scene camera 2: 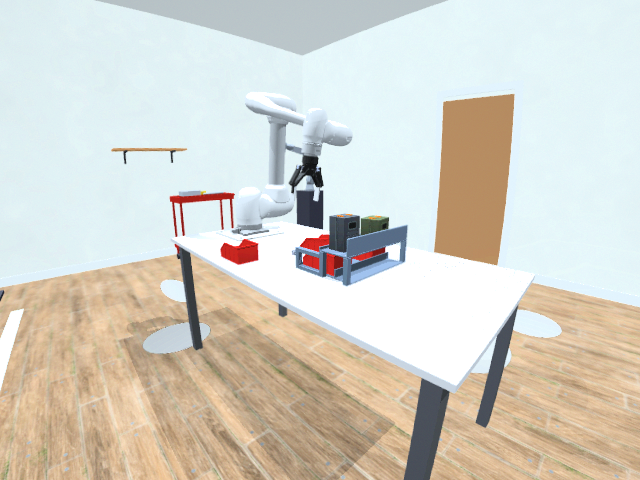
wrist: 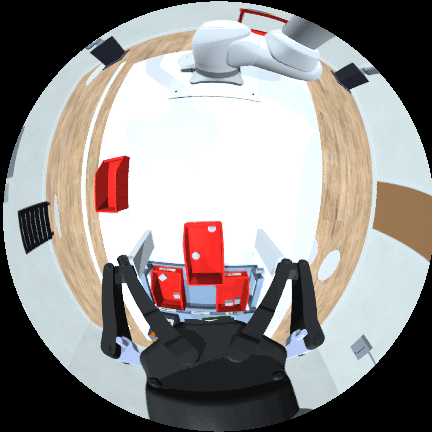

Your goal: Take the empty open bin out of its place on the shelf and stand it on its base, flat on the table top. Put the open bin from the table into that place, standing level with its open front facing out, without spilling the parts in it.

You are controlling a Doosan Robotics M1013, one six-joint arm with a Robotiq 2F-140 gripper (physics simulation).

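Where they show: gripper, between the fingertips: [scene camera 2: 304, 200] [wrist: 203, 238]; arm's base, origin of its link: [scene camera 2: 250, 231] [wrist: 216, 70].
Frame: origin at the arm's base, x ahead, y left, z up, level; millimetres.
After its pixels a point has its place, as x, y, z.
The empty red bin [scene camera 2: 240, 252] {522, -362, 44} [wrist: 112, 185] {446, -344, -5} stands on its base on the table, apart from the shelf. The red bin with parts [scene camera 2: 315, 242] {661, -68, 60} [wrist: 203, 240] {621, -22, 3} is at the middle place of the blue-grey shelf [scene camera 2: 377, 241] {982, -63, 120} [wrist: 201, 299] {880, -36, -2}, between two other red bins. Much of it sticks out on the robot's side; two round white parts show inside it. Whether it sits level is unclear, and the shelf hides its lower part in the scene view. My gripper [scene camera 2: 305, 192] {525, -9, 230} [wrist: 203, 238] {525, -9, 230} is open and empty, high above this bin, not touching it.
The left shelf bin [wrist: 168, 287] {823, -159, 2} and right shelf bin [wrist: 240, 287] {813, 108, 1} hold small parts. A dark grey case [scene camera 2: 343, 232] {933, -197, 165} and a green case [scene camera 2: 374, 225] {937, -22, 167} stand on top of the shelf. The robot's base [scene camera 2: 249, 227] {65, -42, 43} [wrist: 216, 77] {78, 1, 27} is at the table's far end.
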